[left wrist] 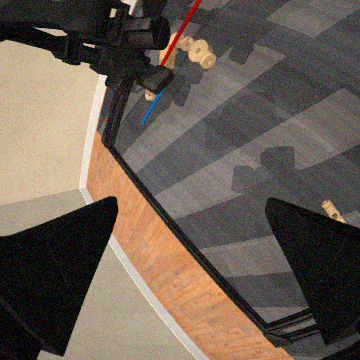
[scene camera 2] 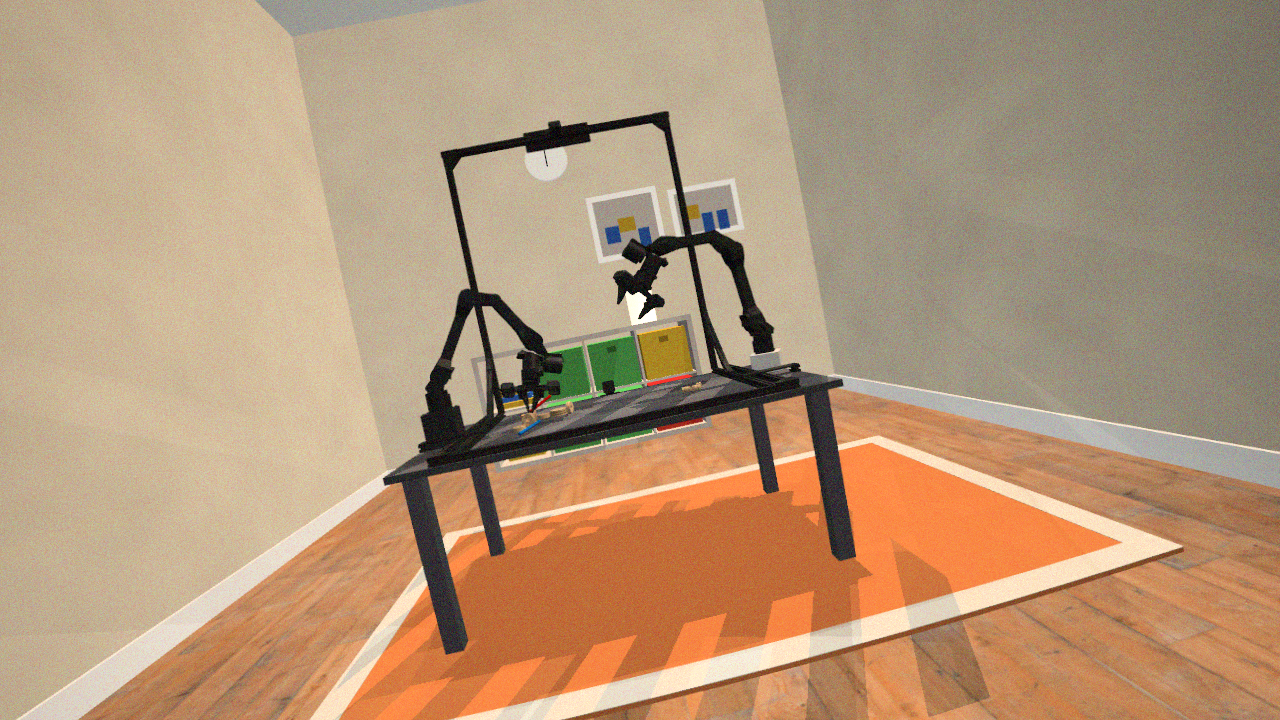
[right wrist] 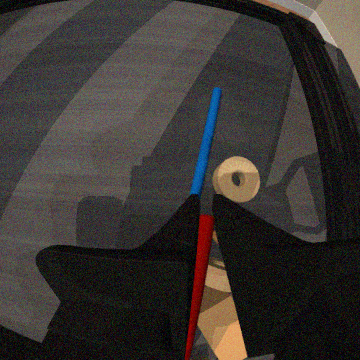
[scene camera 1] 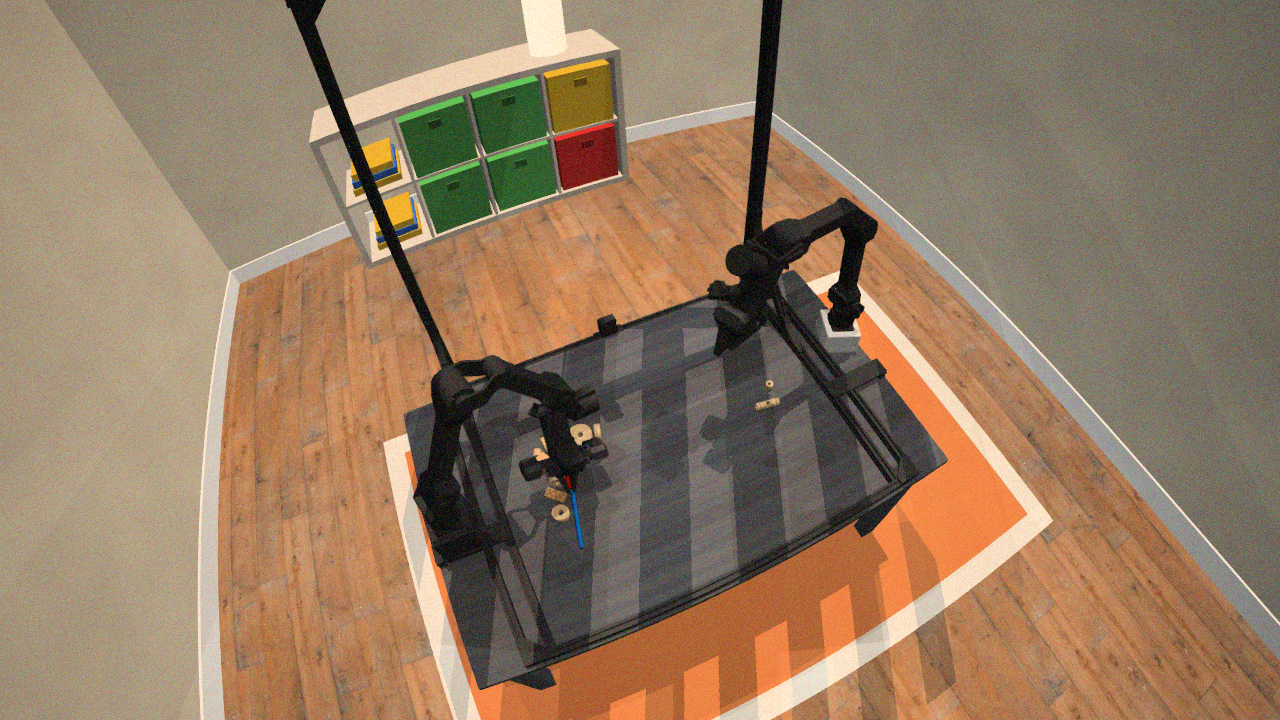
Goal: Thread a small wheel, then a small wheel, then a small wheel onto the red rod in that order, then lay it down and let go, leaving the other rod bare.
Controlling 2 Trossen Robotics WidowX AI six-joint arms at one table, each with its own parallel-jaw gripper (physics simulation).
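Places are measured from the left arm's base along level axes (x left, y down, z back), in metres.
Where they show: left gripper, fingertip midpoint: (left wrist: pixel 193 204) (scene camera 2: pixel 628 311) (scene camera 1: pixel 723 352); right gripper, fingertip midpoint: (left wrist: pixel 150 89) (scene camera 2: pixel 530 412) (right wrist: pixel 204 200) (scene camera 1: pixel 571 492); left arm's base, link origin: (scene camera 2: pixel 765 351) (scene camera 1: pixel 840 322); right arm's base, link origin: (left wrist: pixel 96 56) (scene camera 2: pixel 440 410) (scene camera 1: pixel 446 519).
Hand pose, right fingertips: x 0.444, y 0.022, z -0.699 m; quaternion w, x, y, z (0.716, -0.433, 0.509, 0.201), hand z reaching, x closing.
Observation:
Things, the pixels of their top centre, and the offset from my right fingertips.
- blue rod, top centre: (right wrist: pixel 200 171) (scene camera 1: pixel 574 509) (scene camera 2: pixel 529 425) (left wrist: pixel 154 99) dx +0.027, dy +0.036, dz +0.003 m
- wooden wheel, top centre: (right wrist: pixel 239 178) (scene camera 1: pixel 560 512) dx +0.035, dy +0.032, dz -0.028 m
- small round piece, top centre: (scene camera 1: pixel 596 427) (left wrist: pixel 202 56) (scene camera 2: pixel 568 401) dx -0.168, dy +0.006, dz +0.051 m
- tiny ring, top centre: (scene camera 1: pixel 769 383) dx -0.290, dy +0.028, dz +0.479 m
- domino-like block, top centre: (scene camera 1: pixel 555 494) dx -0.012, dy +0.037, dz -0.043 m
- short wooden cylinder, top centre: (left wrist: pixel 334 216) (scene camera 1: pixel 767 401) (scene camera 2: pixel 690 385) dx -0.234, dy +0.026, dz +0.466 m
My right gripper (scene camera 1: pixel 570 483) (scene camera 2: pixel 530 408) (right wrist: pixel 204 200) is shut on the red rod (left wrist: pixel 180 34) (right wrist: pixel 202 260), whose end shows between the fingertips. The blue rod (scene camera 1: pixel 577 521) (scene camera 2: pixel 529 428) (left wrist: pixel 152 106) (right wrist: pixel 206 142) lies bare on the table, partly hidden by the fingers. A wooden wheel (scene camera 1: pixel 560 513) (right wrist: pixel 249 182) lies flat beside it. Another wheel (scene camera 1: pixel 580 433) (left wrist: pixel 198 49) lies behind the right gripper, next to a small round piece (scene camera 1: pixel 597 430) (left wrist: pixel 207 60). A tiny ring (scene camera 1: pixel 769 383) lies far to the right. My left gripper (scene camera 2: pixel 631 307) (left wrist: pixel 193 204) is open, empty and high above the table.
A domino-like block (scene camera 1: pixel 554 494) and other wooden pieces lie under and around the right gripper. A short wooden cylinder (scene camera 1: pixel 767 403) (left wrist: pixel 332 211) lies at the right of the table in scene camera 1. Black rails (scene camera 1: pixel 850 394) run near the table's side edge.

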